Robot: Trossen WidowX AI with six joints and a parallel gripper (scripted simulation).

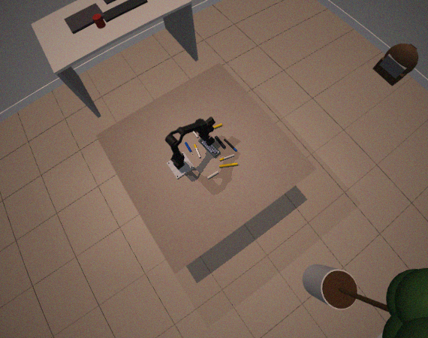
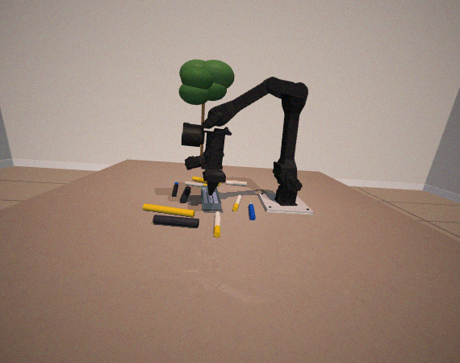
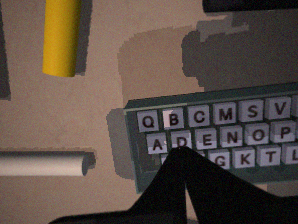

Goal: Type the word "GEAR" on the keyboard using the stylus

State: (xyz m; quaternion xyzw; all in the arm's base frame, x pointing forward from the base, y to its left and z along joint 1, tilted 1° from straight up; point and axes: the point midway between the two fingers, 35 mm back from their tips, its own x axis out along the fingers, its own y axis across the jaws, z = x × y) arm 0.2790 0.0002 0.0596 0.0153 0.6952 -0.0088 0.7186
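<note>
The blue stylus lies 14 cm behind my gripper tip, 3 cm to the left of it and 3 cm below it. Also, from my gripper tip: yellow rod (13 cm ahead, 4 cm to the left, 3 cm below); then stylus tip (15 cm behind, 3 cm below).
</note>
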